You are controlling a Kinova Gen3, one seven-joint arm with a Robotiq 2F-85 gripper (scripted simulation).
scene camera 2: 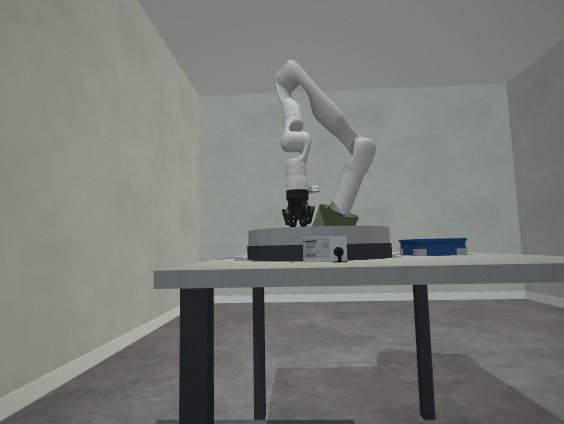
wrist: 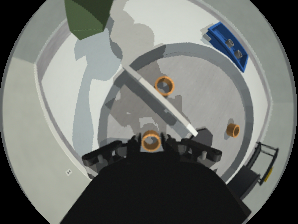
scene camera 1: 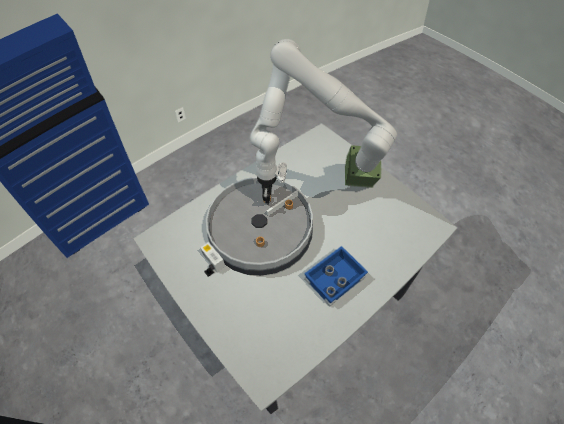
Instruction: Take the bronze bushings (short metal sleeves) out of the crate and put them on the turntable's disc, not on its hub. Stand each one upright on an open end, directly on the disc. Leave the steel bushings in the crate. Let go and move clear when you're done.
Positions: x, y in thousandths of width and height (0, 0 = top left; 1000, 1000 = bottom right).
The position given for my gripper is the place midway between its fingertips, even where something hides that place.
Note:
In view: my gripper (scene camera 2: 529, 560), a blue crate (scene camera 1: 614, 629) and a grey turntable disc (scene camera 1: 426, 513).
My gripper also shows in the wrist view (wrist: 508, 614). The blue crate is seen too in scene camera 2 (scene camera 2: 790, 581) and in the wrist view (wrist: 730, 172). The grey turntable disc shows as well in the wrist view (wrist: 693, 426).

